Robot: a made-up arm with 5 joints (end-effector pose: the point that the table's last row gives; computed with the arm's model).
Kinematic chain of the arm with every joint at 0, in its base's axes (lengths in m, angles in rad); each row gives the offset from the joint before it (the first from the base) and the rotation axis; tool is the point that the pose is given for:
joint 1: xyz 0 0 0.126 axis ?
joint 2: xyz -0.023 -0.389 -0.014 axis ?
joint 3: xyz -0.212 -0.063 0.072 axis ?
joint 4: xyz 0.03 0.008 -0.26 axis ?
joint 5: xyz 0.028 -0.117 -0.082 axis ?
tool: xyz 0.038 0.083 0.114
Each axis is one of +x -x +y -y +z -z.
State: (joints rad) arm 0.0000 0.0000 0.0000 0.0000 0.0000
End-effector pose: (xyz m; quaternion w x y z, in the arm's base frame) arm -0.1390 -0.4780 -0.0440 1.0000 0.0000 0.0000 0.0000
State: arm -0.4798 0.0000 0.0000 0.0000 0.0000
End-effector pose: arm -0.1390 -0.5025 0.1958 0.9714 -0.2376 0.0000 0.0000
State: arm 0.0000 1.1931 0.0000 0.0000 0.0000
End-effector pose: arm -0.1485 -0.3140 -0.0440 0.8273 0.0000 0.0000 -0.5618
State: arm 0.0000 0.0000 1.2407 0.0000 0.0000
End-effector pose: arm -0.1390 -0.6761 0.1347 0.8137 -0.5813 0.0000 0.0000
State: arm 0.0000 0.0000 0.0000 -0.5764 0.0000
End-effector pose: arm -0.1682 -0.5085 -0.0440 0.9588 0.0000 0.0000 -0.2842
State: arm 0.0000 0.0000 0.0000 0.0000 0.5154
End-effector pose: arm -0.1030 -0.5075 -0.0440 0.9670 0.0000 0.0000 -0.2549
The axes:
joint 1: +x
joint 2: -z
joint 3: -x
joint 4: +z
joint 5: -z

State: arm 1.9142 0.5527 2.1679 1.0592 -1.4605
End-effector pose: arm -0.2582 -0.0639 -0.4206 0.1743 0.1943 0.1903 0.9464
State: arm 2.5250 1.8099 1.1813 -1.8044 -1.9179
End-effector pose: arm -0.1893 0.1214 0.1823 0.4703 0.4267 0.7322 0.2462
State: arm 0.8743 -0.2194 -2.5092 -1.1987 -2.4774
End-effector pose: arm -0.3797 -0.4386 -0.0217 0.1409 -0.8395 0.5247 0.0115
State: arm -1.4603 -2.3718 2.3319 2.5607 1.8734
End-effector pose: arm 0.3544 0.0372 0.3675 0.3961 0.4668 0.2485 -0.7507
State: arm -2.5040 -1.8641 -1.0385 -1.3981 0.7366
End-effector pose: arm -0.0242 0.4226 0.6354 0.0738 -0.8816 0.0303 -0.4653
